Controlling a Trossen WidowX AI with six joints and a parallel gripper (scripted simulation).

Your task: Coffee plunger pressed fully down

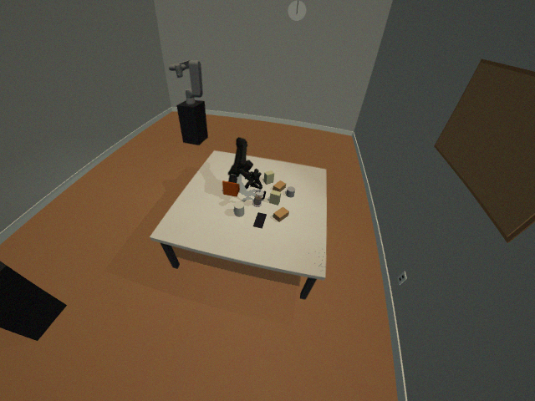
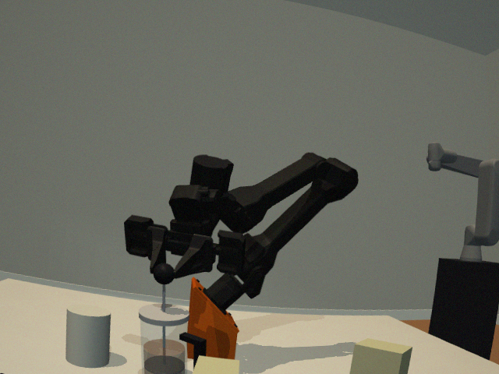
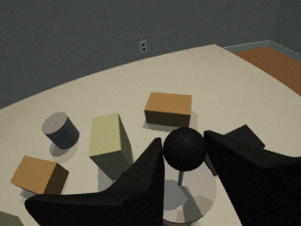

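My gripper tip is now 1 cm past the coffee press, 2 cm to the right of it and 10 cm above it.
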